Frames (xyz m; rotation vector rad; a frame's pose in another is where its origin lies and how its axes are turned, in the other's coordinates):
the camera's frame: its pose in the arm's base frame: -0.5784 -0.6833 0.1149 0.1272 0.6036 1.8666
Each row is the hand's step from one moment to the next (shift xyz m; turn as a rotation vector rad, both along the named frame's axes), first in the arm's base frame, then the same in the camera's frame.
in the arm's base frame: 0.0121 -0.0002 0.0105 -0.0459 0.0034 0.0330
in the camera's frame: -0.0068 -0.0054 0.0135 0.0139 0.0534 0.0128
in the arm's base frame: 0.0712 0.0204 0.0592 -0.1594 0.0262 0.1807
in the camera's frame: -0.0203 -0.0382 0.0844 0.0483 0.2124 0.1063
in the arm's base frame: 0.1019 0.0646 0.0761 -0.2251 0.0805 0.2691
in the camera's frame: 0.0047 -0.0677 0.1255 0.1047 0.2953 0.1772
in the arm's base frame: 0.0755 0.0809 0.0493 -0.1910 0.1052 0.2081
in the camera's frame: 0.0347 -0.0618 0.0982 0.1262 0.2318 0.1455
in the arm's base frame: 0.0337 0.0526 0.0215 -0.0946 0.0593 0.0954
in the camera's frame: 0.0305 -0.0320 0.0491 0.0705 0.1094 0.0679
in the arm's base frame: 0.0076 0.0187 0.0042 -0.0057 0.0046 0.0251
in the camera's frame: 0.0132 -0.0093 0.0129 0.0013 0.0153 0.0212
